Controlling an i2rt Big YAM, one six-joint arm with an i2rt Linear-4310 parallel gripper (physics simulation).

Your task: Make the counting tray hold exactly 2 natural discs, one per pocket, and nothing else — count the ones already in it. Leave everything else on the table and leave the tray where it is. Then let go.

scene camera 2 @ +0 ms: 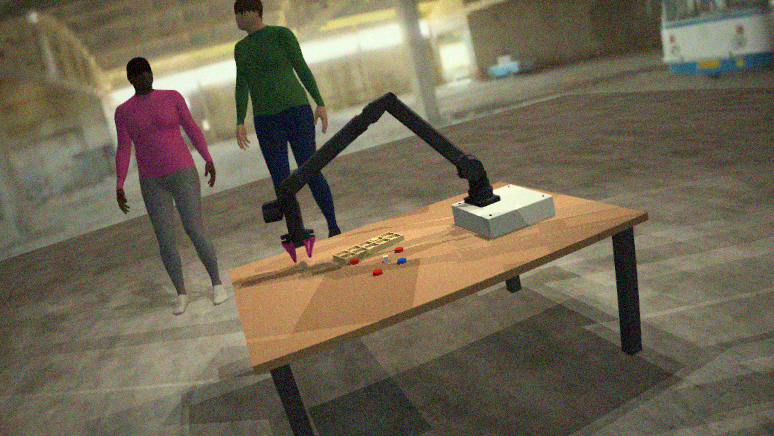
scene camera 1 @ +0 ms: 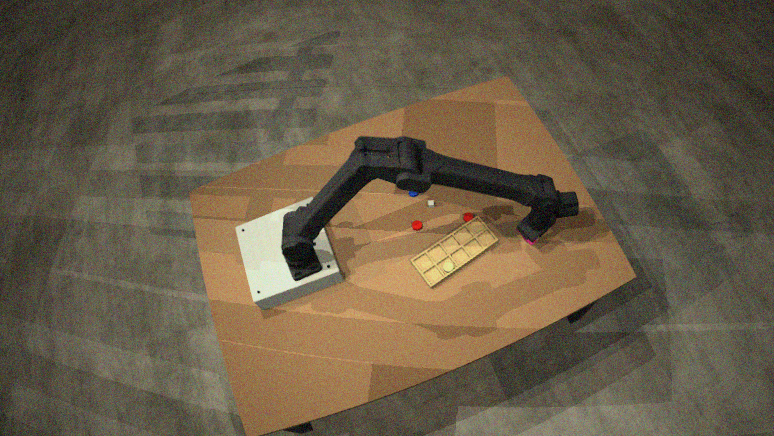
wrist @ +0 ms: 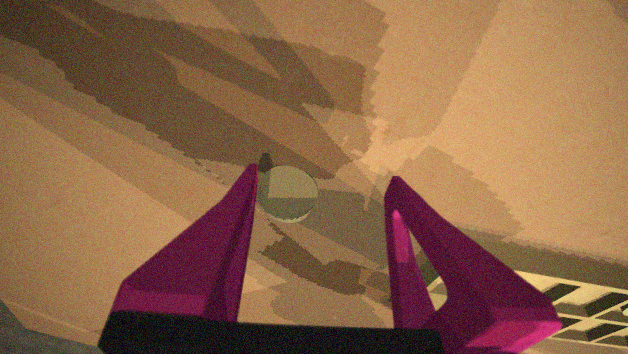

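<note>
The tan counting tray (scene camera 1: 465, 262) (scene camera 2: 373, 250) (wrist: 550, 265) has two rows of pockets. One natural disc (scene camera 1: 448, 266) lies in it, in the lower row in scene camera 1, second pocket from the left end; its edge shows at the right of the wrist view. Another natural disc (scene camera 2: 303, 265) (wrist: 289, 192) lies on the table beyond the tray's far end; the arm hides it in scene camera 1. My gripper (scene camera 2: 302, 258) (wrist: 324, 180) is open and empty, pointing down a little above this disc. In the wrist view the disc shows between the fingertips, nearer the left finger.
Red discs (scene camera 1: 417, 224) (scene camera 1: 468, 216) (scene camera 2: 377, 272) lie on the table, one close beside the tray. A blue disc (scene camera 1: 413, 193) (scene camera 2: 401, 261) and a small white cube (scene camera 1: 431, 203) (scene camera 2: 385, 258) lie near them. Two people stand behind the table in scene camera 2.
</note>
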